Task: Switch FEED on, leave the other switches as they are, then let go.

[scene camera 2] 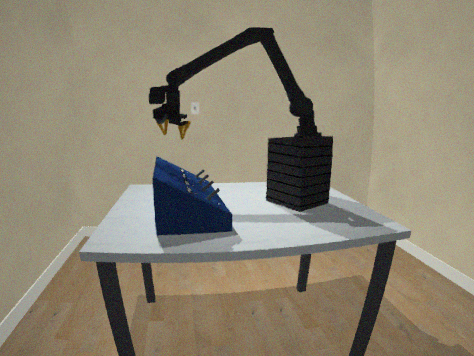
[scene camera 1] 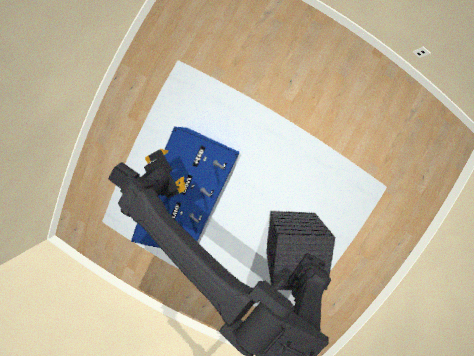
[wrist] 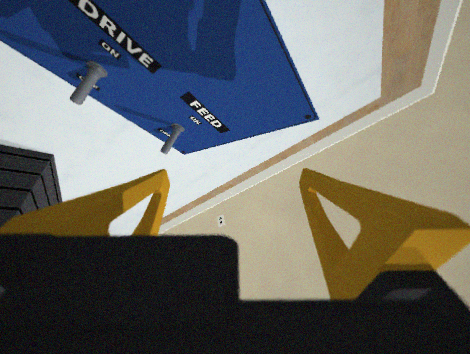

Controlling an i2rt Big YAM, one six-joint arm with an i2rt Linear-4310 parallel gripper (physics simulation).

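Seen in the pictures: gripper, fingertip midpoint: [scene camera 2: 173,136] [scene camera 1: 174,164] [wrist: 234,176]; arm's base at its link origin: [scene camera 2: 307,136] [scene camera 1: 306,271].
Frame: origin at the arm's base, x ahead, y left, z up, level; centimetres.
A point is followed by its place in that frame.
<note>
The blue sloped switch panel [scene camera 1: 227,156] {x 44.0, y -18.0, z -21.6 cm} [scene camera 2: 192,217] {x 49.5, y 29.6, z -23.7 cm} [wrist: 260,100] {x 60.5, y -13.7, z -12.8 cm} stands on the table. The FEED label [scene camera 1: 199,156] {x 53.0, y -13.4, z -16.7 cm} [wrist: 205,112] {x 53.3, y -12.7, z -16.5 cm} is at one end of the panel. The FEED lever [scene camera 1: 220,165] {x 44.5, y -14.3, z -17.1 cm} [wrist: 172,139] {x 45.6, y -13.8, z -17.9 cm} leans toward the panel's low edge, where its OFF mark is. The DRIVE lever [scene camera 1: 206,192] {x 44.1, y -2.4, z -17.6 cm} [wrist: 89,82] {x 44.9, y -2.0, z -18.0 cm} and the LAMP lever [scene camera 1: 195,218] {x 42.9, y 9.4, z -17.6 cm} lean the same way. The VALVE switch is hidden under the arm in scene camera 1. My gripper [scene camera 1: 169,169] {x 56.8, y -9.9, z -1.2 cm} [scene camera 2: 174,136] {x 56.8, y -9.9, z -1.2 cm} [wrist: 234,176] {x 56.8, y -9.9, z -1.2 cm} is open and empty, well above the panel's high side, touching no lever.
The black ribbed pedestal [scene camera 1: 300,240] {x 8.5, y -8.4, z -1.4 cm} [scene camera 2: 299,172] {x 7.6, y 11.0, z -13.5 cm} [wrist: 30,180] {x 15.8, y -5.2, z -21.7 cm} carries the arm and stands on the white table [scene camera 1: 300,175] {x 13.1, y -25.9, z -29.5 cm} [scene camera 2: 260,202] {x 19.4, y -3.3, z -29.5 cm}, on the panel's low side. The forearm [scene camera 1: 185,250] {x 41.1, y -7.4, z 36.5 cm} [scene camera 2: 215,57] {x 39.9, y -3.0, z 32.8 cm} passes over the VALVE end of the panel in scene camera 1.
</note>
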